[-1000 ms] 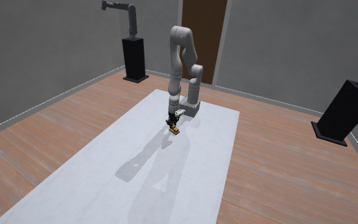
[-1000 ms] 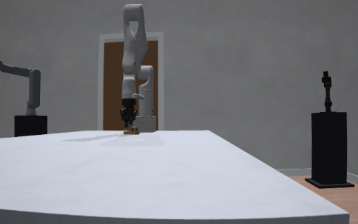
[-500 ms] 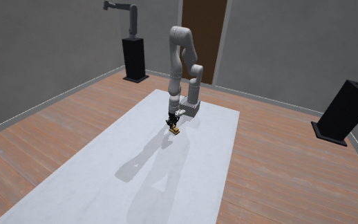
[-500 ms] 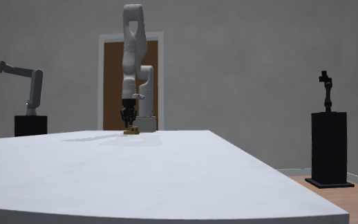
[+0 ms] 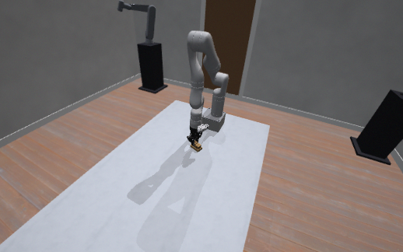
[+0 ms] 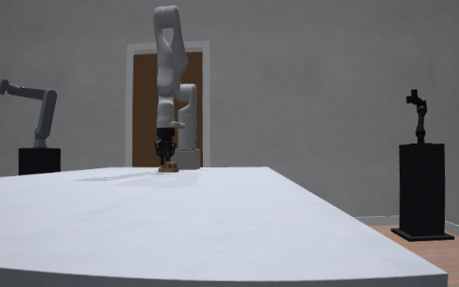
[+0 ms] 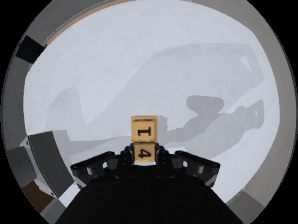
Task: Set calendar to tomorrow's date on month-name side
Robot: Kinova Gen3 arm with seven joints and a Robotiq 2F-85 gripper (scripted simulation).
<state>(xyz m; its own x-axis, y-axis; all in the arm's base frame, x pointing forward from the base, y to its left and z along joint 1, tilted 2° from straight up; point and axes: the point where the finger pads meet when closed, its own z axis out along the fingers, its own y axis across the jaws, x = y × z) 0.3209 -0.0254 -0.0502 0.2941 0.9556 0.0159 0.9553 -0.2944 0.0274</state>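
Now: hand 1 cm above the wooden digit cube. Round my hand: wooden calendar tray: 1 cm to the left, 3 cm below.
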